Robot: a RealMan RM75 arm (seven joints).
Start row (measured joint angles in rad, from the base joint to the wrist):
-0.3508, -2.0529, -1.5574, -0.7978, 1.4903, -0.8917, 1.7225
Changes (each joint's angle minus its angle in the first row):
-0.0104, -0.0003, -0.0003, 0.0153, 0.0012, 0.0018, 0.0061
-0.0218, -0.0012, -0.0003, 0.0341, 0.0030, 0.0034, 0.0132
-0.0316, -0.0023, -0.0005, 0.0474, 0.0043, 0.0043, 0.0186
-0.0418, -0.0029, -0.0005, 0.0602, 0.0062, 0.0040, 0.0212
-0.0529, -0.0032, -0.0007, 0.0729, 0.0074, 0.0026, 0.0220
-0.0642, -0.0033, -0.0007, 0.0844, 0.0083, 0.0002, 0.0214
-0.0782, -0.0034, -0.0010, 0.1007, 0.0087, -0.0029, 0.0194
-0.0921, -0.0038, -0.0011, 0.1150, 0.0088, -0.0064, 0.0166
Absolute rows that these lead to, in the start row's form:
-0.3612, -2.0532, -1.5577, -0.7825, 1.4915, -0.8899, 1.7286
-0.3726, -2.0541, -1.5577, -0.7637, 1.4933, -0.8883, 1.7357
-0.3824, -2.0552, -1.5579, -0.7504, 1.4946, -0.8874, 1.7411
-0.3926, -2.0558, -1.5579, -0.7376, 1.4965, -0.8877, 1.7437
-0.4037, -2.0561, -1.5581, -0.7249, 1.4977, -0.8891, 1.7445
-0.4150, -2.0562, -1.5581, -0.7134, 1.4986, -0.8915, 1.7439
-0.4290, -2.0563, -1.5584, -0.6971, 1.4990, -0.8946, 1.7419
-0.4429, -2.0567, -1.5585, -0.6828, 1.4991, -0.8981, 1.7391

